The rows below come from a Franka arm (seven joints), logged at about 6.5 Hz.
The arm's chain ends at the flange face. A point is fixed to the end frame.
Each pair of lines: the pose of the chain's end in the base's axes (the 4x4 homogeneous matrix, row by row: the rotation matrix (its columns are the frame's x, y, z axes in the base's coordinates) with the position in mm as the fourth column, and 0 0 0 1 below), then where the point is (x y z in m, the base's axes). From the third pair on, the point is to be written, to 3 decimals.
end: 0.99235 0.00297 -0.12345 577.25; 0.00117 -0.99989 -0.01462 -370.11; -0.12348 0.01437 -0.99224 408.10; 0 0 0 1
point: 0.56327 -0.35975 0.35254
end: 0.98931 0.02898 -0.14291 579.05; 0.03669 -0.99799 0.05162 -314.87; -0.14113 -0.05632 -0.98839 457.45; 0 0 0 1
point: 0.56370 -0.30102 0.40303
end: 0.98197 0.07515 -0.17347 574.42; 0.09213 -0.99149 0.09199 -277.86; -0.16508 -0.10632 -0.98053 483.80; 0 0 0 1
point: 0.557 -0.262 0.431
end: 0.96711 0.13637 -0.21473 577.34; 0.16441 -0.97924 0.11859 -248.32; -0.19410 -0.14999 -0.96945 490.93; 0 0 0 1
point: 0.557 -0.232 0.439
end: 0.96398 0.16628 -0.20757 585.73; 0.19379 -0.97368 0.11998 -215.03; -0.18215 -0.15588 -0.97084 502.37; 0 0 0 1
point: 0.565 -0.199 0.450
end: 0.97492 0.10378 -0.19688 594.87; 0.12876 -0.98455 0.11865 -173.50; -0.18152 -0.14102 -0.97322 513.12; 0 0 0 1
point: 0.576 -0.157 0.461
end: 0.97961 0.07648 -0.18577 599.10; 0.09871 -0.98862 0.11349 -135.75; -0.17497 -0.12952 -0.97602 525.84; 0 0 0 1
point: 0.581 -0.119 0.473
